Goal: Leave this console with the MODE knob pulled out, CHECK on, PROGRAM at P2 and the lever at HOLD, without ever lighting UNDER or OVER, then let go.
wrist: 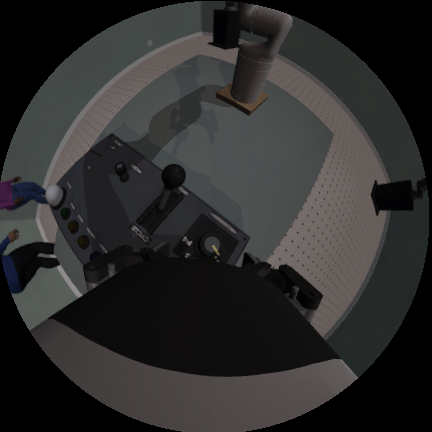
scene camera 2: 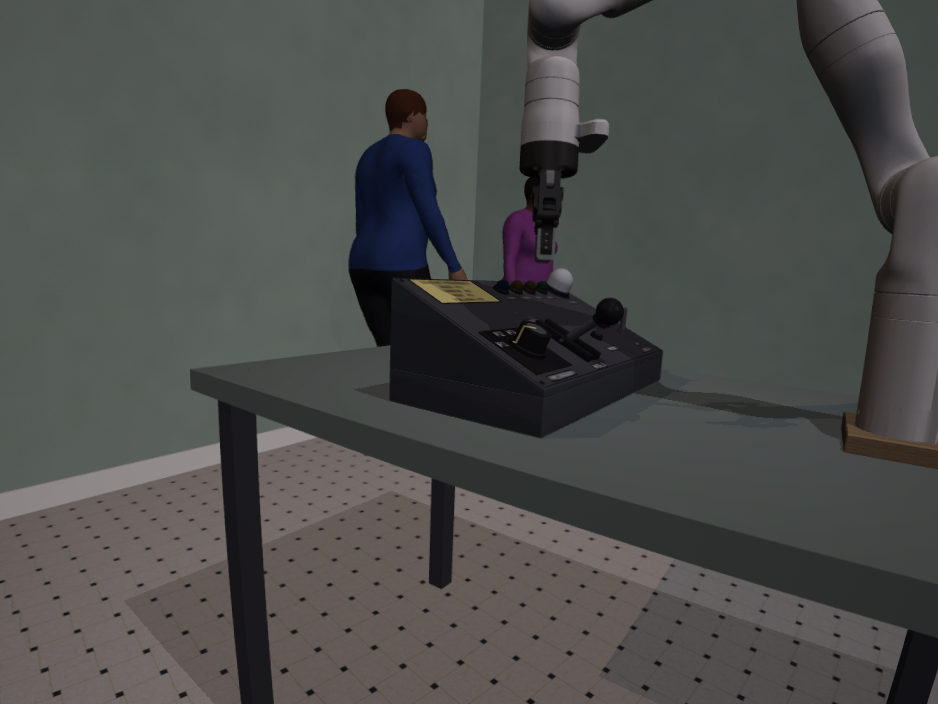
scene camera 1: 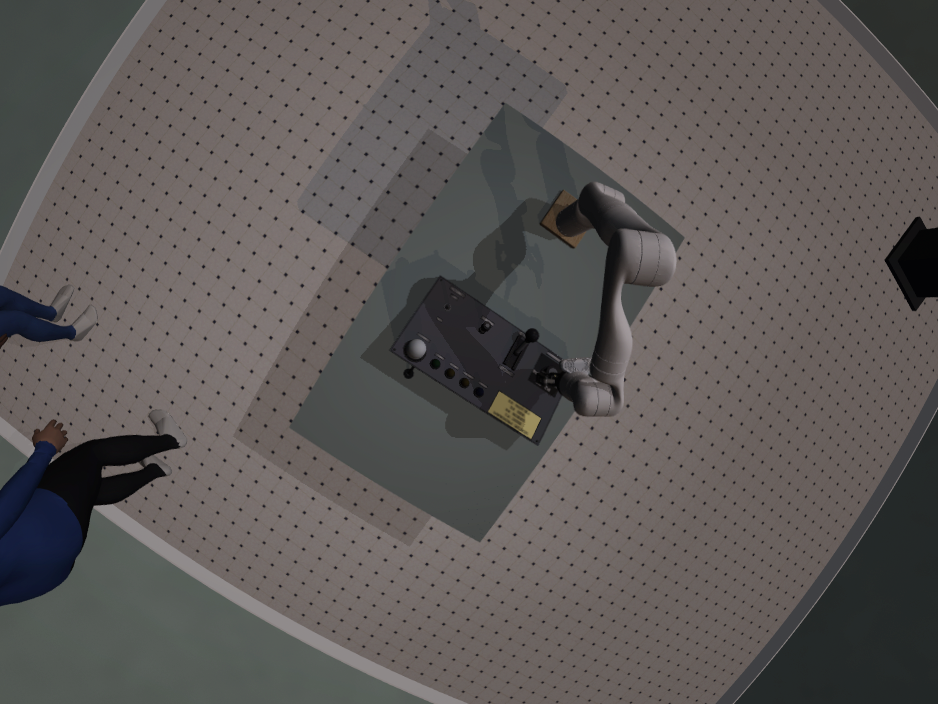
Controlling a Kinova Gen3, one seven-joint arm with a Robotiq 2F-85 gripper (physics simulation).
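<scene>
The dark sloped console (scene camera 1: 462, 316) (scene camera 2: 447, 352) (wrist: 100, 192) stands on the table. My gripper (scene camera 1: 547, 378) (scene camera 2: 544, 256) (wrist: 205, 256) is open and empty, pointing down above the PROGRAM knob (scene camera 2: 533, 339) (wrist: 209, 243), clear of it. The knob's yellow mark points lower right in the wrist view, toward the P1 end; the label there is hidden. The black-ball lever (scene camera 1: 531, 334) (scene camera 2: 608, 311) (wrist: 173, 176) leans from its slot; its labels are too small to read surely. The MODE knob (scene camera 1: 484, 326) (wrist: 120, 169) stands up from the panel. The CHECK switch (wrist: 96, 151) is too small to judge.
A white dome (scene camera 1: 415, 349) (scene camera 2: 560, 280) (wrist: 54, 195) and a row of dark lamps including green (wrist: 65, 213) line the console's far edge. A yellow placard (scene camera 1: 515, 413) (scene camera 2: 454, 290) lies beside them. My arm's wooden base plate (scene camera 1: 578, 240) (scene camera 2: 894, 448) (wrist: 250, 109) sits on the table (scene camera 1: 484, 492).
</scene>
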